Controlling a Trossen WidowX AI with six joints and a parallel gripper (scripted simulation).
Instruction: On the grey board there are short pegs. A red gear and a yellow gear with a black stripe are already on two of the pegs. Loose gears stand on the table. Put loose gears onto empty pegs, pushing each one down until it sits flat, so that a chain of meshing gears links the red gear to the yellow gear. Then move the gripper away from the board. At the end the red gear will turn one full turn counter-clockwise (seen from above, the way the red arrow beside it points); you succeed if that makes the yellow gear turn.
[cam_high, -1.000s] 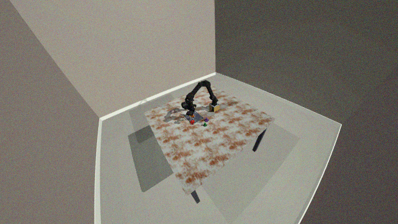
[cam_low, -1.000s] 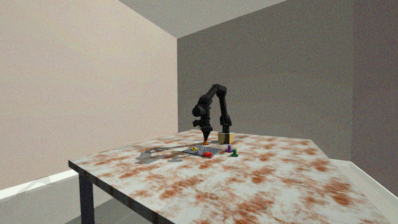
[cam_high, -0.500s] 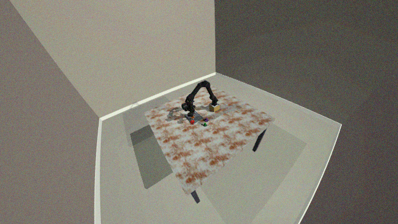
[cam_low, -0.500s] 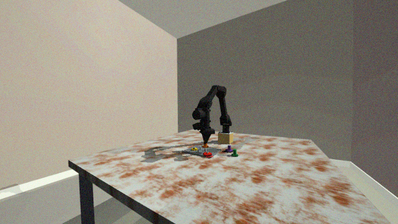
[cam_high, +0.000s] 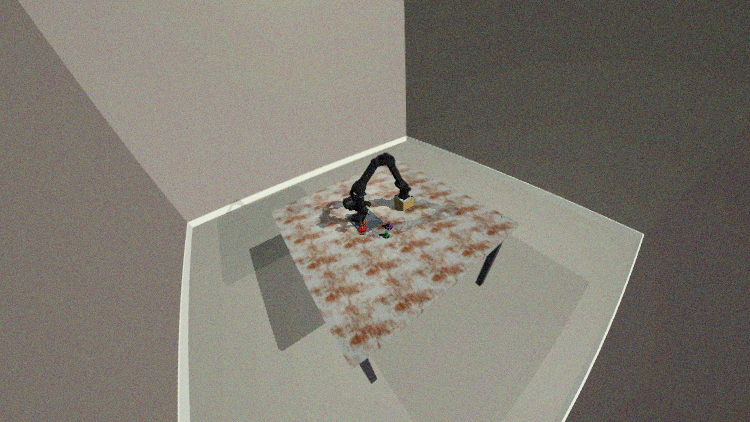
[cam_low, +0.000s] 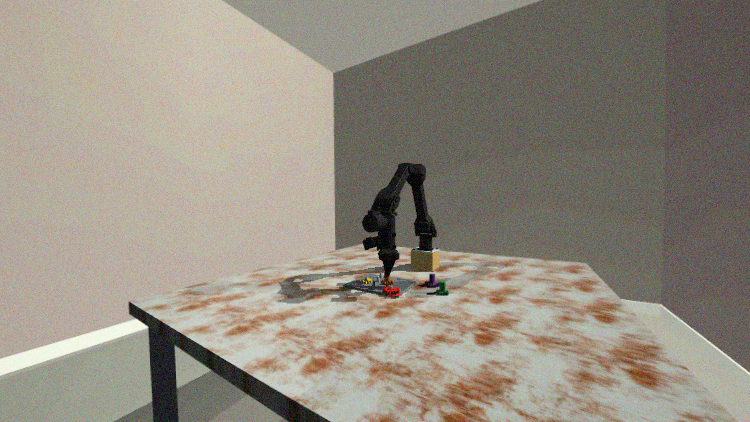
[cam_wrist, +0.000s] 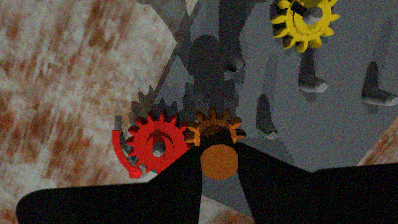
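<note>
My gripper tip is 4 cm above the red gear, 3 cm to the right of it and 3 cm short of it. From my gripper tip the other things lie so: red arrow (6 cm ahead, 5 cm to the left, 4 cm below); yellow gear (9 cm to the right, 3 cm below, 3 cm behind); orange gear (1 cm below).
</note>
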